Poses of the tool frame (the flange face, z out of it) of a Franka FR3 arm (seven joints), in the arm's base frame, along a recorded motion.
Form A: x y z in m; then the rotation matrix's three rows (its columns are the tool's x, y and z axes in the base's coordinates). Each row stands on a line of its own.
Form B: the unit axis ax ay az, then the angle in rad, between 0 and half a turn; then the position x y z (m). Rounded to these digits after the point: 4 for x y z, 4 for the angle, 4 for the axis.
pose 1, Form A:
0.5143 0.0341 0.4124
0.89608 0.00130 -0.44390
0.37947 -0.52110 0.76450
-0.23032 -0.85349 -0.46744
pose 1, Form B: -0.9658 -0.1275 0.2257 2.1487 0.5143 0.0341 0.4124
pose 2, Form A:
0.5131 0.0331 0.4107
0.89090 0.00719 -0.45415
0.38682 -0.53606 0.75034
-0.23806 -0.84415 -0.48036
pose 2, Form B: -0.9645 -0.1307 0.2296 2.1685 0.5131 0.0331 0.4107
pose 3, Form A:
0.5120 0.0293 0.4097
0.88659 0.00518 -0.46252
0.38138 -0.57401 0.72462
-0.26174 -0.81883 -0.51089
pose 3, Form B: -0.9639 -0.1254 0.2349 2.2132 0.5120 0.0293 0.4097
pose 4, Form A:
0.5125 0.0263 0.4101
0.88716 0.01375 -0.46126
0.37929 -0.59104 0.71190
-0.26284 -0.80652 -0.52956
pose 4, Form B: -0.9645 -0.1260 0.2322 2.2354 0.5125 0.0263 0.4101
